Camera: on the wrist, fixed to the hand. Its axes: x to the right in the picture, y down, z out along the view.
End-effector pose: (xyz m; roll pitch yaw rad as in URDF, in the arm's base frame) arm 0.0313 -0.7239 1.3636 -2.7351 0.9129 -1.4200
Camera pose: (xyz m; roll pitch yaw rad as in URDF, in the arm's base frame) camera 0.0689 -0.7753 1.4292 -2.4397 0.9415 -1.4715
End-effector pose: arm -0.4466 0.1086 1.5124 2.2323 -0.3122 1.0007
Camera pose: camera -0.5297 0.1448 1.5003 2.5810 -0.3339 0.9626
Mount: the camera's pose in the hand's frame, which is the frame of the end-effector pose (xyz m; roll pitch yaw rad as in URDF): -0.0174 -0.0606 -0.0662 0.3363 -0.0149 0.0394
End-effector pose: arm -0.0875 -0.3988 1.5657 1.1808 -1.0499 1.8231
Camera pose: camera -0.1399 -0.3485 1.5102 1.5151 -1.0920 1.8257
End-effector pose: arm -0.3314 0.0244 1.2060 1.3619 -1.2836 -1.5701
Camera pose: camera -0.2792 -0.0407 1.1686 1.7239 -1.3252 -1.5965
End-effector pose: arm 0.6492 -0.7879 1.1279 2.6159 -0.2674 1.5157
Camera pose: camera 0.5624 -0.8070 1.1492 2.9640 -0.2740 1.4725
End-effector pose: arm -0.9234 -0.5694 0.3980 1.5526 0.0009 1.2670
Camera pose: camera -0.9907 -0.5666 0.3362 1.8895 -0.0388 1.2528
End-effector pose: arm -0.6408 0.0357 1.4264 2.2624 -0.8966 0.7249
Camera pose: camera -0.7058 0.0979 1.4100 2.6464 -0.9166 0.6647
